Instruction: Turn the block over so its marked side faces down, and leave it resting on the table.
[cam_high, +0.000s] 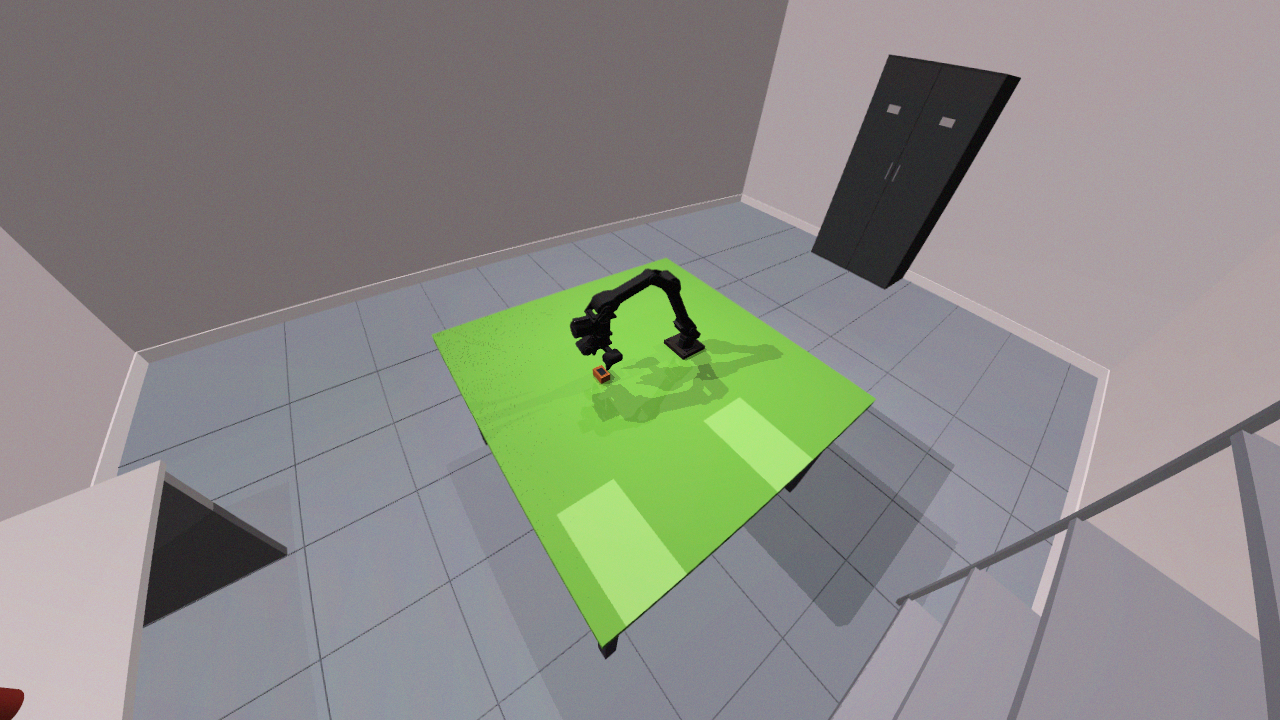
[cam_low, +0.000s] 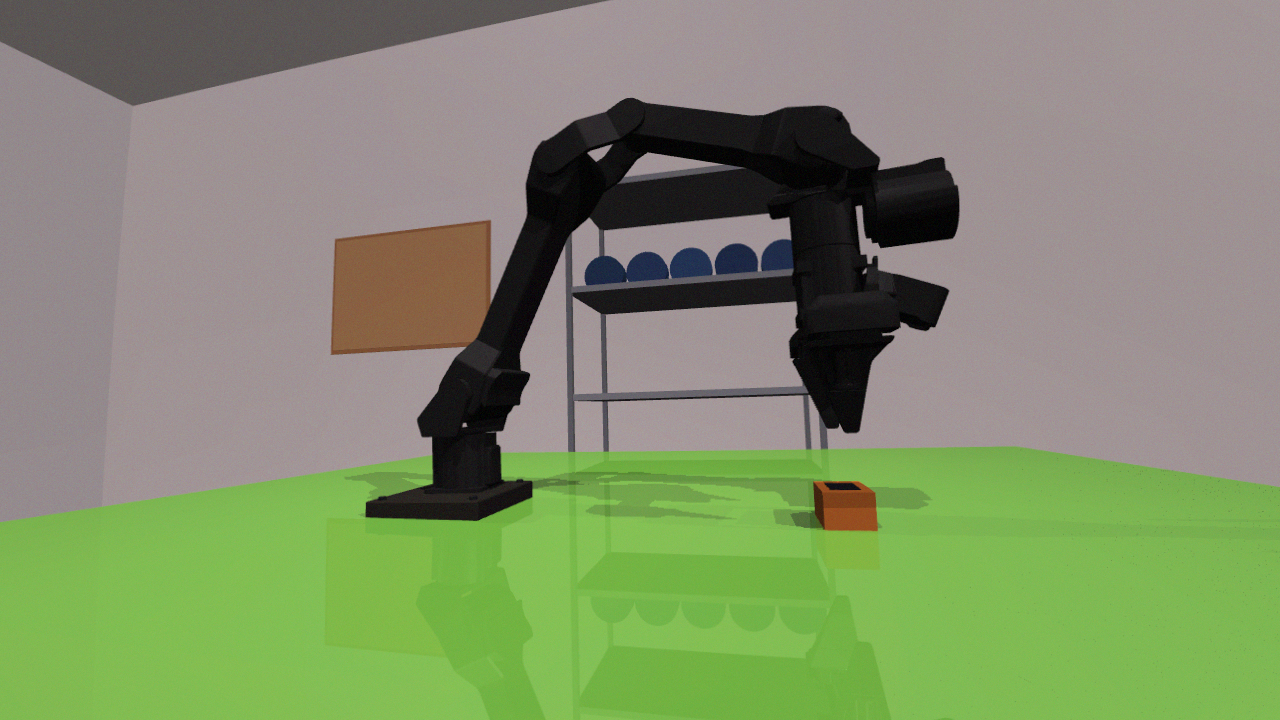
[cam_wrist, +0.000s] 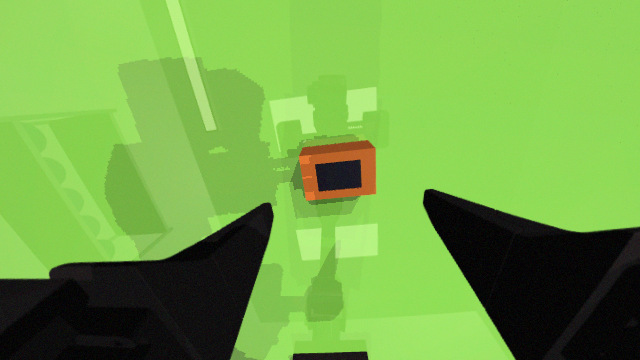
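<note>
My gripper tip is 60 mm above the orange block.
</note>
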